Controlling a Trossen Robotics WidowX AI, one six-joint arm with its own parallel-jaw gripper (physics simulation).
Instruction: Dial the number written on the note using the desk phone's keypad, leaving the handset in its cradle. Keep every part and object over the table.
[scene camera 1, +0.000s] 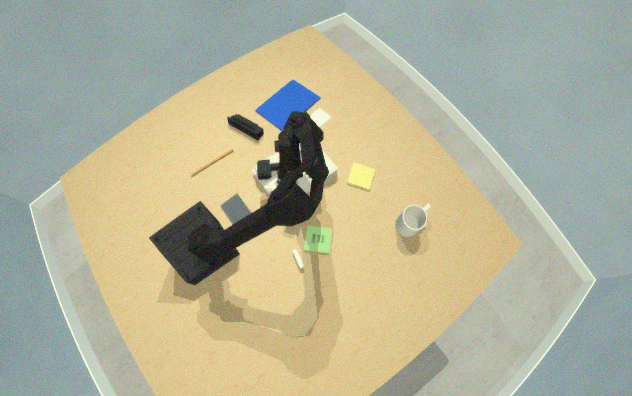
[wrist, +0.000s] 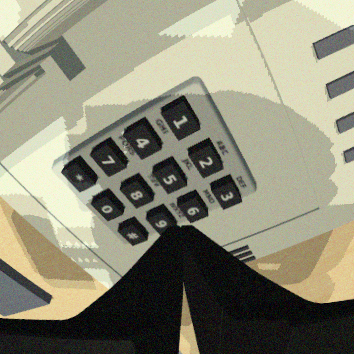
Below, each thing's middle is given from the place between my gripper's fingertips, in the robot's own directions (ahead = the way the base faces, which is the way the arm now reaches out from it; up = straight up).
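I find the grey keypad (wrist: 212, 125) 20 mm to the left of my hand and 10 mm below it. The white desk phone (wrist: 274, 78) sits 50 mm ahead of my hand, 40 mm to the left of it and 20 mm below it, whereas the 7 key (wrist: 109, 158) is 10 mm behind my hand, 40 mm to the left of it and 10 mm below it. Then there is the blue folder (scene camera 1: 293, 96), which lies 190 mm ahead of my hand, 280 mm to the left of it and 30 mm below it.
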